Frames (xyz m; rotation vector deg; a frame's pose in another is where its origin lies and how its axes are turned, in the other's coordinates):
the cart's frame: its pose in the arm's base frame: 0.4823 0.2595 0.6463 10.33 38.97 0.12
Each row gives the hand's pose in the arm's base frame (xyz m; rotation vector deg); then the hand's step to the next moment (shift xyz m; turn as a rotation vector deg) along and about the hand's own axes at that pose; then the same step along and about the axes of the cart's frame.
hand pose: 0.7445 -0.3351 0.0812 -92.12 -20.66 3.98
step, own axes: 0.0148 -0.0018 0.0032 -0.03 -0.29 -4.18
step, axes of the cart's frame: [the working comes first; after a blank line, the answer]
step, axes of the arm's base frame: 0.0128 0.0071 0.0041 1.01 -4.02 0.60

0.0079 0.0084 0.0100 0.17 -3.80 1.75
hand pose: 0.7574 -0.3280 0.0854 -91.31 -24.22 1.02
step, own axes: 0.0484 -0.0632 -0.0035 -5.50 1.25 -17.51
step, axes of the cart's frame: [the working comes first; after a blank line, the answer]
step, axes of the arm's base frame: 0.0297 0.0105 0.0732 -0.12 -18.36 -1.19

-0.0220 0.0242 0.0726 -0.46 -18.28 2.05
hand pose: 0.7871 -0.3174 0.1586 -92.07 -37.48 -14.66
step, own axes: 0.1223 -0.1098 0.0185 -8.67 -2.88 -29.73
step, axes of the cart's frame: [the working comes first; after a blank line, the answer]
step, axes of the arm's base frame: 0.0351 0.0516 0.1531 -2.40 -30.91 2.52

-0.0653 0.0783 0.1302 -5.32 -30.14 5.53
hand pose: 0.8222 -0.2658 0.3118 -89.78 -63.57 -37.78
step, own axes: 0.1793 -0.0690 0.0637 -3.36 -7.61 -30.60
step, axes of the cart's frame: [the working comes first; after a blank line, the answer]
step, axes of the arm's base frame: 0.0044 0.1182 0.1642 -4.33 -29.99 9.36

-0.0921 0.1440 0.1085 -11.04 -28.21 9.38
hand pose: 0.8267 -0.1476 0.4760 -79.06 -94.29 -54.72
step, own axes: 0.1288 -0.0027 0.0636 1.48 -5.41 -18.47
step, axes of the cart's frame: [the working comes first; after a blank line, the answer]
step, axes of the arm's base frame: -0.0234 0.1100 0.0895 -3.83 -16.77 8.77

-0.0675 0.1218 0.0354 -9.48 -15.26 7.06
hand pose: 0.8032 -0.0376 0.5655 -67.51 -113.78 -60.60
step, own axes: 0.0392 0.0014 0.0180 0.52 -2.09 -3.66
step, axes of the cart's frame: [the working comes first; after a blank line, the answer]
step, axes of the arm's base frame: -0.0173 0.0325 0.0225 -1.77 -3.52 1.58

-0.0255 0.0348 0.0010 -2.58 -3.30 0.68
